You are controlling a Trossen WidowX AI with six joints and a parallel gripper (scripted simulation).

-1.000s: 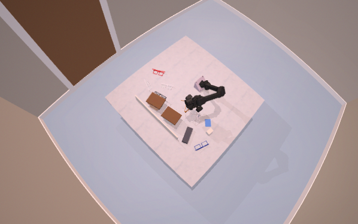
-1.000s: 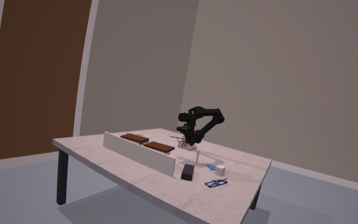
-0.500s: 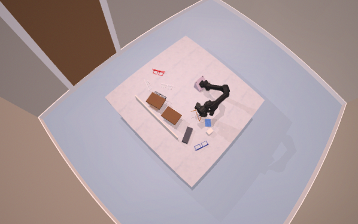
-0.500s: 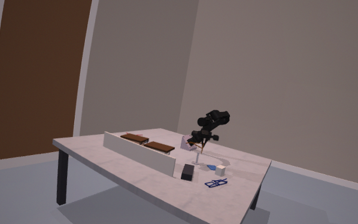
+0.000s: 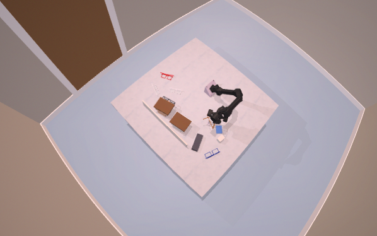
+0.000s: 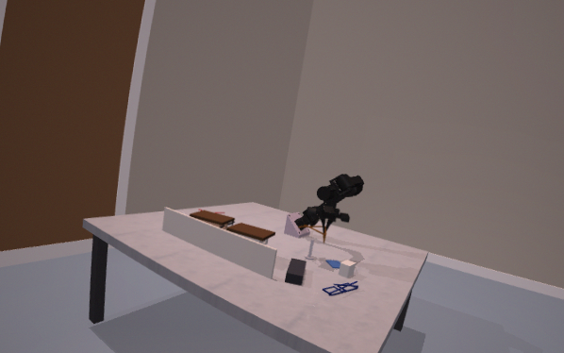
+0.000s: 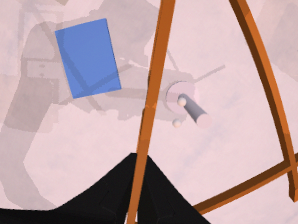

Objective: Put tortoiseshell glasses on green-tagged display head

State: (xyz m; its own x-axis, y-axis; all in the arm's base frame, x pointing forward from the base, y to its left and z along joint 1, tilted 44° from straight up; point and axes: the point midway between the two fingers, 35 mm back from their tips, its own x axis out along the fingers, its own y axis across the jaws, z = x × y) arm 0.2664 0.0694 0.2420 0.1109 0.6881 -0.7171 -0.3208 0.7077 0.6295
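The round base is 90 mm below my gripper tip, 40 mm to the right of it and 30 mm ahead of it. Round my gripper tip: dark box 260 mm ahead, 100 mm below, 10 mm to the right; then white cube 150 mm to the left, 100 mm ahead, 90 mm below; then blue card 110 mm below, 80 mm to the left, 20 mm ahead.
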